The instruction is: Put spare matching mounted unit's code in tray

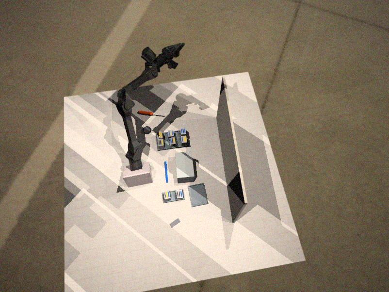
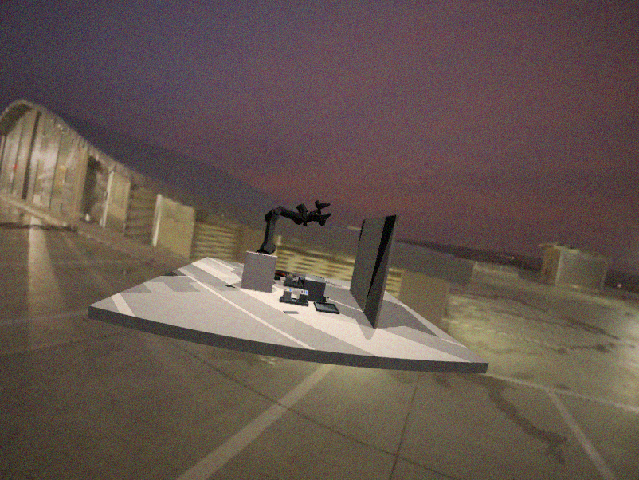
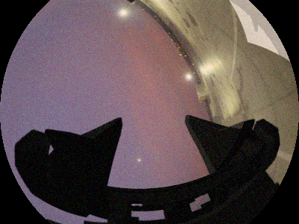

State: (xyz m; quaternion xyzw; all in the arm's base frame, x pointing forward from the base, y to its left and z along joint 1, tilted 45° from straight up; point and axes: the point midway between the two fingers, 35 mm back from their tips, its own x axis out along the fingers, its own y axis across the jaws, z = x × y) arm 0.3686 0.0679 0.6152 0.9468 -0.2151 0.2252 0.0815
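The dark spare is 250 mm behind my gripper tip, 330 mm to the right of it and 450 mm below it. Also, from my gripper tip: tall upright panel 100 mm ahead, 580 mm to the right, 270 mm below; then dark disc 310 mm behind, 200 mm to the right, 490 mm below; then grey mounted unit 150 mm behind, 530 mm to the right, 440 mm below.
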